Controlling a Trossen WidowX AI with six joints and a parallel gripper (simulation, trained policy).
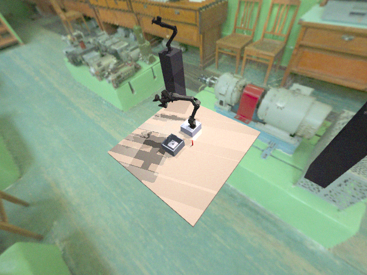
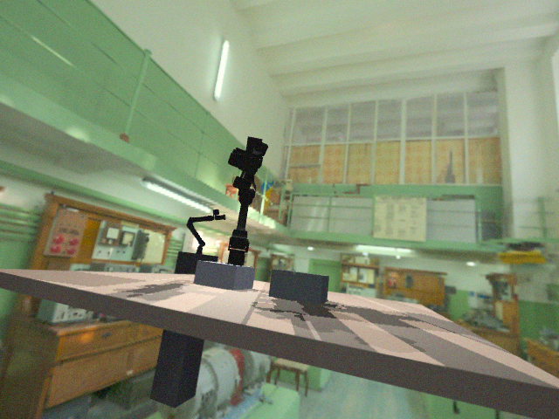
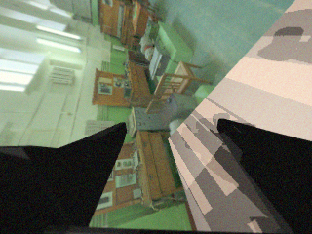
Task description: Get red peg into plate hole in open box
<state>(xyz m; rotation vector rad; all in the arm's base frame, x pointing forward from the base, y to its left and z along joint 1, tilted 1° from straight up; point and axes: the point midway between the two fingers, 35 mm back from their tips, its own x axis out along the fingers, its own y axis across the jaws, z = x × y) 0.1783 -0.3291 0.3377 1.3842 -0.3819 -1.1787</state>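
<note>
Now: gripper tip 30 mm past the red peg, 480 mm to the right of it and 380 mm above it. Also, from my gripper tip: box 130 mm ahead, 320 mm to the left, 390 mm below.
</note>
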